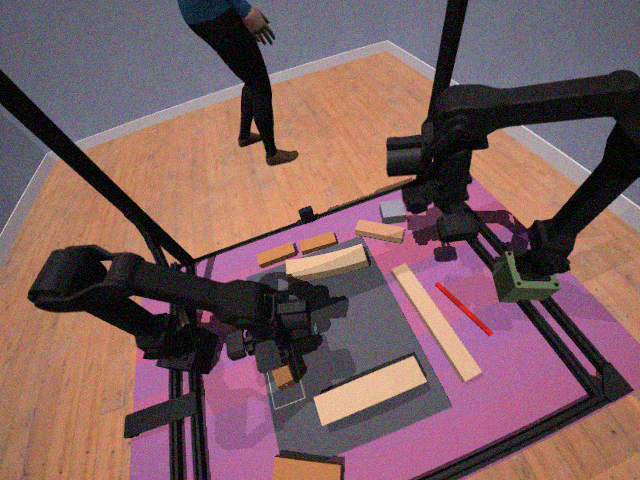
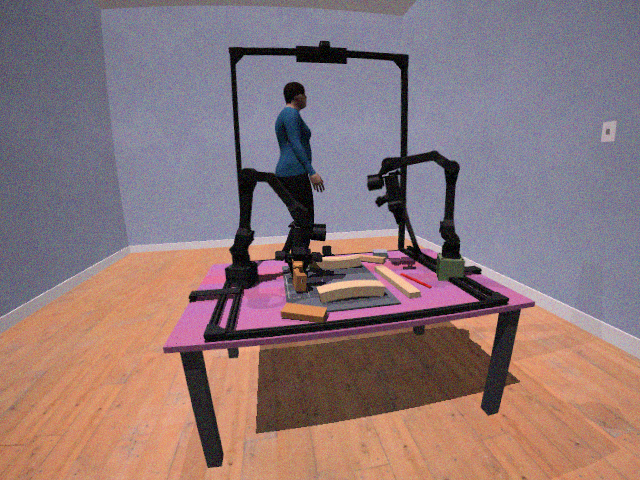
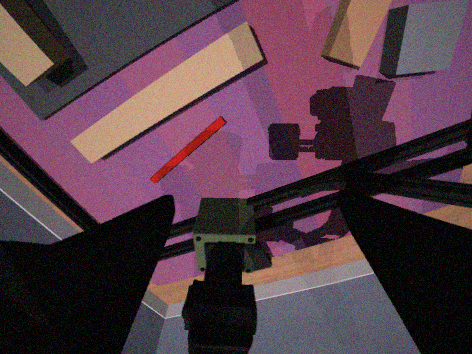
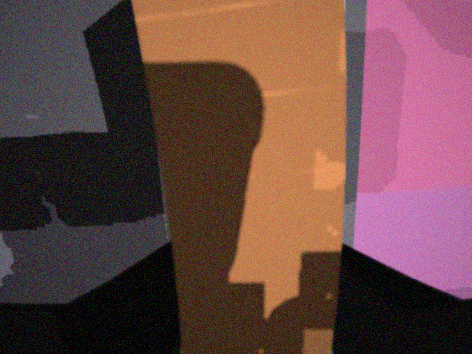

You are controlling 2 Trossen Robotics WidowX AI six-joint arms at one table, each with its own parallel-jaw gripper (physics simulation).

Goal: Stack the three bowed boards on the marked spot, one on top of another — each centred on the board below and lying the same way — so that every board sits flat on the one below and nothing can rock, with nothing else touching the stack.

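Pixels of known places: left gripper, between the fingertips: point(image 2: 398, 222) point(image 3: 257, 201); right gripper, between the fingertips: point(image 4: 250, 243); left arm's base, origin of its link: point(image 1: 531, 268) point(image 2: 450, 256) point(image 3: 224, 255); right arm's base, origin of its link: point(image 1: 179, 346) point(image 2: 241, 265).
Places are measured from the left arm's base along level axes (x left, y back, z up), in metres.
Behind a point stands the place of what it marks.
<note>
Three pale bowed boards lie apart: the front board point(image 1: 372, 390) {x 0.288, y -0.375, z -0.035 m} point(image 2: 351, 290) {x 0.315, y -0.374, z -0.049 m} point(image 3: 25, 55) {x 0.237, y -0.295, z -0.044 m} on the grey mat point(image 1: 372, 335) {x 0.159, y -0.376, z -0.086 m} point(image 3: 125, 30) {x 0.127, y -0.318, z -0.086 m}, its middle raised; the back board point(image 1: 328, 263) {x -0.024, y -0.504, z -0.046 m} point(image 2: 341, 262) {x -0.009, y -0.477, z -0.056 m} at the mat's far edge; the third board point(image 1: 436, 322) {x 0.120, y -0.221, z -0.070 m} point(image 2: 398, 281) {x 0.144, y -0.215, z -0.070 m} point(image 3: 170, 95) {x 0.075, y -0.241, z -0.071 m} right of the mat. The marked spot, a white outline point(image 1: 289, 403) {x 0.333, y -0.564, z -0.086 m}, is partly hidden. My right gripper point(image 1: 283, 364) point(image 4: 250, 243) {x 0.211, y -0.614, z -0.055 m} is shut on an orange block point(image 1: 283, 377) {x 0.285, y -0.569, z -0.016 m} point(image 2: 298, 279) {x 0.303, y -0.575, z -0.029 m} point(image 4: 295, 125) {x 0.253, y -0.598, z -0.016 m} over the outline; contact below is unclear. My left gripper point(image 1: 436, 214) point(image 3: 257, 201) {x -0.029, y -0.227, z 0.135 m} is open, high above the right side.
Two orange blocks point(image 1: 276, 254) {x -0.062, y -0.677, z -0.069 m} point(image 1: 317, 242) {x -0.112, y -0.552, z -0.071 m}, a tan block point(image 1: 379, 231) {x -0.153, y -0.359, z -0.066 m} point(image 3: 357, 30) {x -0.156, y -0.321, z -0.067 m} and a grey block point(image 1: 392, 211) {x -0.227, y -0.318, z -0.056 m} point(image 3: 425, 40) {x -0.235, y -0.315, z -0.056 m} lie at the back. A larger orange block point(image 1: 308, 467) {x 0.441, y -0.498, z -0.064 m} point(image 2: 303, 312) {x 0.474, y -0.498, z -0.067 m} lies in front. A red stick point(image 1: 463, 308) {x 0.074, y -0.145, z -0.087 m} point(image 3: 189, 150) {x 0.061, y -0.152, z -0.087 m} lies at right.
</note>
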